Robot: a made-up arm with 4 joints.
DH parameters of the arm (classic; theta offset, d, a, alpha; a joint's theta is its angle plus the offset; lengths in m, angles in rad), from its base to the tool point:
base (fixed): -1.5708 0.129 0 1.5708
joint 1: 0 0.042 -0.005 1.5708
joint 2: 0 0.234 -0.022 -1.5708
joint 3: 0 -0.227 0.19 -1.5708
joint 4: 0.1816 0 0.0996 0
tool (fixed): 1.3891 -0.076 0 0
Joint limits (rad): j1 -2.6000..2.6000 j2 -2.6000..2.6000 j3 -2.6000..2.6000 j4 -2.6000..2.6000
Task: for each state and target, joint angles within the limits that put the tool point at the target. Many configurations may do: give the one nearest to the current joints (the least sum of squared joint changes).
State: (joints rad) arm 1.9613 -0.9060 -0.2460 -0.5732
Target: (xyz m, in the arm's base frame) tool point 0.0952 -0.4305 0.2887
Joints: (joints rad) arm 2.1575 -1.2615 -0.7352 -1.3015
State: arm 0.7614 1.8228 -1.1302 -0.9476
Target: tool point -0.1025 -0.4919 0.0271
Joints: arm 1.1057 1.7811 -1.0624 -1.1627
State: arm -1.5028 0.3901 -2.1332 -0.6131
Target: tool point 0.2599 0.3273 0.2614
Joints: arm -1.4823 0.5657 -2.5819 -0.7745
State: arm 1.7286 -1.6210 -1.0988 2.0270
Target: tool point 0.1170 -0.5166 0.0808
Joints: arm 2.0725 -1.1186 -0.9782 1.4413
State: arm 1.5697 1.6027 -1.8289 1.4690
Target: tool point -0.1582 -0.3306 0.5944
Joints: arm 2.0119 2.1265 -1.3916 0.6891
